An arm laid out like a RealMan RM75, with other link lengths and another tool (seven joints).
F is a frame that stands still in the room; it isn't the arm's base.
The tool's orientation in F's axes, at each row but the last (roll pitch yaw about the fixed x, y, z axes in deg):
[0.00, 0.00, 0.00]
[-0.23, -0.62, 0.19]
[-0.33, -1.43, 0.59]
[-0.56, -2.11, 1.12]
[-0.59, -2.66, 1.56]
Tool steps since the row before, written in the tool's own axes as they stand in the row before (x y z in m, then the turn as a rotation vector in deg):
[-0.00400, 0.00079, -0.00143, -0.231, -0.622, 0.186]
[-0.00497, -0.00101, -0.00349, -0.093, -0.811, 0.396]
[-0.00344, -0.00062, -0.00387, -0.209, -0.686, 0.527]
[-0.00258, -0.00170, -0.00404, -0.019, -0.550, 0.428]
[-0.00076, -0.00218, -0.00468, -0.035, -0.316, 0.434]
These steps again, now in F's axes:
[-0.00400, 0.00079, -0.00143, -0.231, -0.622, 0.186]
[-0.00493, -0.00104, -0.00354, -0.095, -0.810, 0.398]
[-0.00334, -0.00068, -0.00395, -0.215, -0.685, 0.526]
[-0.00240, -0.00179, -0.00412, -0.024, -0.546, 0.432]
[-0.00048, -0.00224, -0.00469, -0.047, -0.313, 0.435]

